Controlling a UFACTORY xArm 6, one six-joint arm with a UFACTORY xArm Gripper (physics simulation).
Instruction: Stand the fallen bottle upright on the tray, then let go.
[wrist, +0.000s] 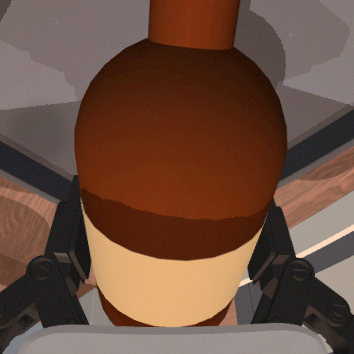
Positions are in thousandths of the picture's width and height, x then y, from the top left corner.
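Note:
I can see my gripper (482, 552) here, and with it a brown bottle (510, 394).

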